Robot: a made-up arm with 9 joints. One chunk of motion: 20 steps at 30 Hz.
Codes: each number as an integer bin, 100 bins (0 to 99) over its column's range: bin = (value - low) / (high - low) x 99, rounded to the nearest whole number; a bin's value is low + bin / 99 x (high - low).
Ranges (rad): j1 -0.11..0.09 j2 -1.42..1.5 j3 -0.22..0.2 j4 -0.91..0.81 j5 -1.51..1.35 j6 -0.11..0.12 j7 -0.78..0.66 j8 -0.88..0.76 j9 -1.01..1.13
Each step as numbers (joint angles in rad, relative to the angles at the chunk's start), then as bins.
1 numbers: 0.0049 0.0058 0.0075 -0.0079 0.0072 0.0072 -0.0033 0.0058 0.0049
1 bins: 57 48 54 52 53 50 53 53 47
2 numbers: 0.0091 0.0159 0.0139 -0.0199 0.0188 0.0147 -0.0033 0.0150 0.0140
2 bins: 59 49 55 51 53 54 53 54 47
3 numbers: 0.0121 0.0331 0.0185 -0.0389 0.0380 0.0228 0.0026 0.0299 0.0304
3 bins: 60 49 56 50 54 57 54 55 48
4 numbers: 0.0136 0.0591 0.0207 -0.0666 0.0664 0.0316 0.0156 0.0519 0.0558
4 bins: 61 50 57 49 55 61 55 56 49
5 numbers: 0.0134 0.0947 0.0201 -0.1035 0.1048 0.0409 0.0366 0.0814 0.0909
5 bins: 61 51 57 46 56 65 56 58 51
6 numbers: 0.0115 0.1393 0.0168 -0.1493 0.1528 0.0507 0.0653 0.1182 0.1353
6 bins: 60 53 56 44 58 69 58 60 53
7 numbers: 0.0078 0.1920 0.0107 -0.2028 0.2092 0.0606 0.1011 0.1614 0.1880
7 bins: 58 55 54 41 60 73 61 63 55
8 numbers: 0.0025 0.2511 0.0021 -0.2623 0.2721 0.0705 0.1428 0.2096 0.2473
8 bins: 56 57 52 37 62 78 63 66 58
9 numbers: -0.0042 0.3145 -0.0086 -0.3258 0.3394 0.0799 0.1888 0.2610 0.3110
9 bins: 52 59 50 34 64 82 67 69 61
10 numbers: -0.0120 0.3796 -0.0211 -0.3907 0.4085 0.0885 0.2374 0.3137 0.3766
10 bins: 49 61 47 30 66 85 70 72 64
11 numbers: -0.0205 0.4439 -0.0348 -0.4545 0.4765 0.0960 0.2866 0.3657 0.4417
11 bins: 44 63 44 26 69 89 73 75 67
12 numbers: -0.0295 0.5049 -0.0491 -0.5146 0.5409 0.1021 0.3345 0.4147 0.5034
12 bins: 40 65 40 23 71 91 77 78 70
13 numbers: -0.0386 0.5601 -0.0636 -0.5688 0.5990 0.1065 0.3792 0.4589 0.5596
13 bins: 35 67 37 20 73 93 80 81 73
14 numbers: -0.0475 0.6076 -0.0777 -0.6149 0.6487 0.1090 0.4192 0.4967 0.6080
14 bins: 31 69 34 17 75 94 82 83 75
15 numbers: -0.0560 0.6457 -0.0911 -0.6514 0.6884 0.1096 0.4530 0.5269 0.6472
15 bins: 27 70 30 15 76 95 85 85 77
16 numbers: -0.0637 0.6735 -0.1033 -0.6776 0.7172 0.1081 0.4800 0.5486 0.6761
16 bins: 23 71 28 13 77 94 87 86 78
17 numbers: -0.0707 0.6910 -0.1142 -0.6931 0.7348 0.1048 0.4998 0.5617 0.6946
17 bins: 19 72 25 12 78 92 88 87 79
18 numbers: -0.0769 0.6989 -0.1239 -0.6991 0.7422 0.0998 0.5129 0.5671 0.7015
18 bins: 16 72 23 12 78 90 89 87 79
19 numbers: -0.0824 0.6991 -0.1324 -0.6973 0.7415 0.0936 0.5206 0.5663 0.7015
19 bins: 14 72 21 12 78 88 89 87 79
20 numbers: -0.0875 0.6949 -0.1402 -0.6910 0.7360 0.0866 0.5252 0.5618 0.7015
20 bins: 11 72 19 13 78 85 90 87 79
